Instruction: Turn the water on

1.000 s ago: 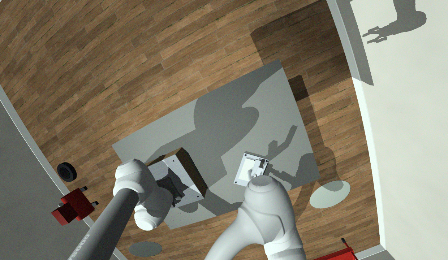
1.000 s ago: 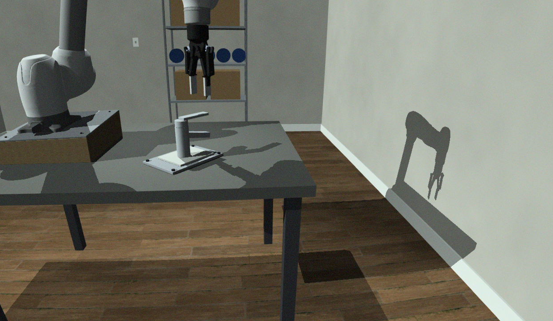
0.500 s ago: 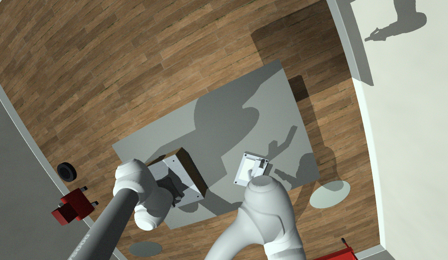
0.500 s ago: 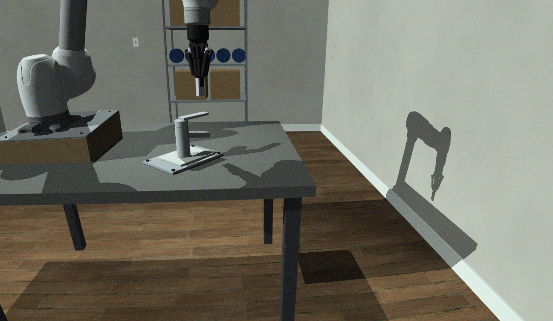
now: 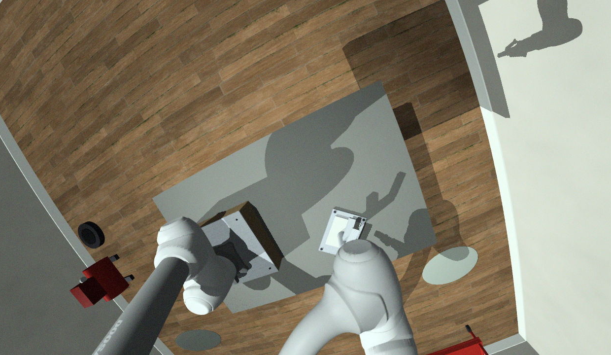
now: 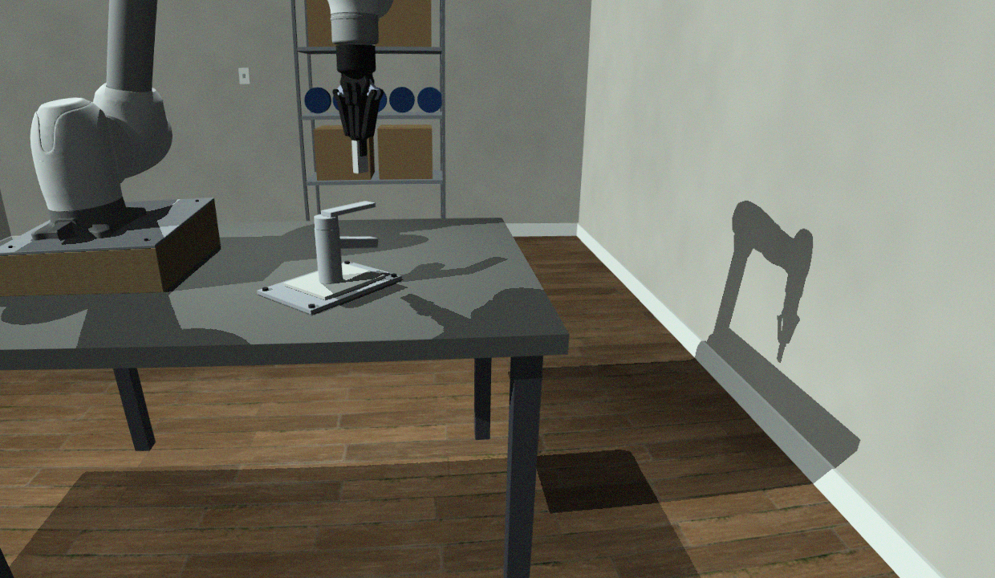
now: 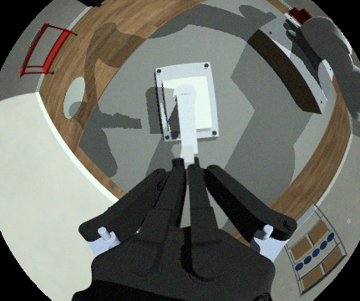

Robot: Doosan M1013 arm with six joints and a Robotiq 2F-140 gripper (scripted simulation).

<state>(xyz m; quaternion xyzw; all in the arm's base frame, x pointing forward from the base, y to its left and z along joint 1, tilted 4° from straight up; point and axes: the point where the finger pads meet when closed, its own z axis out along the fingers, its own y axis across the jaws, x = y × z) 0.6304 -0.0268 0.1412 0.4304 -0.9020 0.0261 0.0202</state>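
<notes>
The tap lever lies 20 mm behind my hand, 30 mm to the right of it and 100 mm below it. Round my hand: grey tap: 40 mm behind, 50 mm to the right, 160 mm below.
</notes>
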